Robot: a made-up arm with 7 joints. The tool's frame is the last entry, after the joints.
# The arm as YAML. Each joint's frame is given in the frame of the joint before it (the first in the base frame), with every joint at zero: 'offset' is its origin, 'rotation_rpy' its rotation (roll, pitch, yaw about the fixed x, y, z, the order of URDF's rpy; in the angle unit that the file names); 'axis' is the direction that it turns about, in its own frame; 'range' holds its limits. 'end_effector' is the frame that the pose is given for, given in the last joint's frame.
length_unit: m
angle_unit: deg
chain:
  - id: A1
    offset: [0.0, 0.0, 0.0]
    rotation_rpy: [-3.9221, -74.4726, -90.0]
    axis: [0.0, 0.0, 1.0]
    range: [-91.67, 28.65]
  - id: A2
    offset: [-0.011, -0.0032, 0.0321]
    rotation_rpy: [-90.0, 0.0, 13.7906]
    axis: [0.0, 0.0, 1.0]
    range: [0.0, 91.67]
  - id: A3
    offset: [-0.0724, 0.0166, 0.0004]
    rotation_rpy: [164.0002, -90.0, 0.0]
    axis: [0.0, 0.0, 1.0]
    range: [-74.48, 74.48]
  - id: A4
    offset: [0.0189, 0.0, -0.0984]
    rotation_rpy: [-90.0, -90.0, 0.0]
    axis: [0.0, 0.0, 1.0]
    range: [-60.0, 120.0]
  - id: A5
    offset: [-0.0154, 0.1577, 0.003]
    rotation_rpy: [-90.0, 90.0, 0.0]
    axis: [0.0, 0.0, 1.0]
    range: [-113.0, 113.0]
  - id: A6
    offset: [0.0, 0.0, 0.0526]
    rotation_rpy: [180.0, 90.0, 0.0]
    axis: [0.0, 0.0, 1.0]
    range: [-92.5, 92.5]
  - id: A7
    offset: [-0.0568, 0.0, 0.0]
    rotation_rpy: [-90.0, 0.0, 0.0]
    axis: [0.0, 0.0, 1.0]
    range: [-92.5, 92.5]
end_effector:
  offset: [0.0, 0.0, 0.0]
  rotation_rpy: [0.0, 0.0, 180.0]
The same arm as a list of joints. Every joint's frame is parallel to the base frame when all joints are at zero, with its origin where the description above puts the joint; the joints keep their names.
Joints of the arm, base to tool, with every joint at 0 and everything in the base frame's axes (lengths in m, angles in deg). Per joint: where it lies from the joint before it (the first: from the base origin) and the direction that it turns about. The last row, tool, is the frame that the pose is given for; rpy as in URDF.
A1: axis 0.068403 0.961235 0.26711 offset 0.0000 0.0000 0.0000
A2: axis 0.968889 -0.0002 -0.247497 offset -0.0010 0.0340 -0.0020
A3: axis 0.247497 -0.0001 0.968889 offset -0.0180 0.0040 -0.0720
A4: axis 0.0002 1 0 offset -0.0060 0.0000 -0.1000
A5: axis 0.968889 -0.0002 -0.247497 offset 0.1490 0.0030 -0.0539
A6: axis 0.0002 1 0 offset 0.0510 0.0000 -0.0130
A7: axis 0.247497 -0.0001 0.968889 offset 0.0550 0.0000 -0.0141
tool: offset 0.0000 0.0000 0.0000 rpy 0.00 14.33 -0.01
Joint limits (deg, base to tool): -91.67..28.65 0.00..91.67 -74.48..74.48 -60.00..120.00 -113.00..113.00 -92.50..92.50 -92.50..92.50

